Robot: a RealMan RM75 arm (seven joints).
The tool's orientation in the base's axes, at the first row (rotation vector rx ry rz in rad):
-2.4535, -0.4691, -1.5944
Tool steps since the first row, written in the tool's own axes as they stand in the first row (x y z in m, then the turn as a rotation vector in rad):
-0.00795, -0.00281, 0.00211, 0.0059, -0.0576, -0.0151
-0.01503, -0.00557, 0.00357, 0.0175, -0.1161, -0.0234
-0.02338, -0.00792, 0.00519, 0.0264, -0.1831, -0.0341
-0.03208, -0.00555, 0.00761, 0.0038, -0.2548, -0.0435
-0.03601, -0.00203, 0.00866, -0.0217, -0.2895, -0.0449
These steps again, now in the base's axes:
-0.00218, 0.00198, -0.00818, -0.0312, 0.0500, 0.0103
-0.00457, 0.00386, -0.01529, -0.0547, 0.1040, 0.0230
-0.00716, 0.00519, -0.02362, -0.0843, 0.1647, 0.0340
-0.00752, 0.00231, -0.03250, -0.1264, 0.2250, 0.0156
-0.00685, -0.00130, -0.03643, -0.1495, 0.2528, -0.0078

